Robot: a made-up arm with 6 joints. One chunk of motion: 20 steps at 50 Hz.
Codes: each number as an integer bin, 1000 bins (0 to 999) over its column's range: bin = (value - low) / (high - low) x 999, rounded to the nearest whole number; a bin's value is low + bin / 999 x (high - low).
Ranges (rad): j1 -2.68..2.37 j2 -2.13..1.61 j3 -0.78..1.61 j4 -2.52..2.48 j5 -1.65..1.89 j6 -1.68..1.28
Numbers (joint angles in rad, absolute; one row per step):
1: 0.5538 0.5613 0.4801 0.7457 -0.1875 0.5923
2: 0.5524 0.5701 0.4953 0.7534 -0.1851 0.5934
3: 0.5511 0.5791 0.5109 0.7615 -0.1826 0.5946
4: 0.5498 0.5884 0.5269 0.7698 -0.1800 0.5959
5: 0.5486 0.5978 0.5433 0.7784 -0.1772 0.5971
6: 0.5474 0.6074 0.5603 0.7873 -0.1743 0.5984
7: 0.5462 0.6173 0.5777 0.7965 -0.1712 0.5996
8: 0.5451 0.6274 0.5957 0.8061 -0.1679 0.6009
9: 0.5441 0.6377 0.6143 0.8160 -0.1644 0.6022
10: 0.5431 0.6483 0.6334 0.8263 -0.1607 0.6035
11: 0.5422 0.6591 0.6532 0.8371 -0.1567 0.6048
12: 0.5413 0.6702 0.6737 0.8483 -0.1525 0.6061
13: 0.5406 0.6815 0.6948 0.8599 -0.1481 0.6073
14: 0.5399 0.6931 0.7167 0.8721 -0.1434 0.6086
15: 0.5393 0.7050 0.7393 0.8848 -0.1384 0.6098
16: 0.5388 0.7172 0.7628 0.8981 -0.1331 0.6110
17: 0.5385 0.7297 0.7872 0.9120 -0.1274 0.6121
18: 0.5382 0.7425 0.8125 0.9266 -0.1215 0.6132
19: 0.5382 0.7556 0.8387 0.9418 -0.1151 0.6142
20: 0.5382 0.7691 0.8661 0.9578 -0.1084 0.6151
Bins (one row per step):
1: 640 719 527 652 413 767
2: 639 721 533 654 413 767
3: 639 724 540 656 414 768
4: 639 726 546 657 415 768
5: 639 729 553 659 416 769
6: 638 731 560 661 416 769
7: 638 734 568 663 417 769
8: 638 737 575 665 418 770
9: 638 739 583 667 419 770
10: 638 742 591 669 420 771
11: 637 745 599 671 421 771
12: 637 748 608 673 423 772
13: 637 751 616 675 424 772
14: 637 754 626 678 425 772
15: 637 757 635 680 427 773
16: 637 761 645 683 428 773
17: 637 764 655 686 430 774
18: 637 767 666 689 431 774
19: 637 771 677 692 433 774
20: 637 774 688 695 435 775

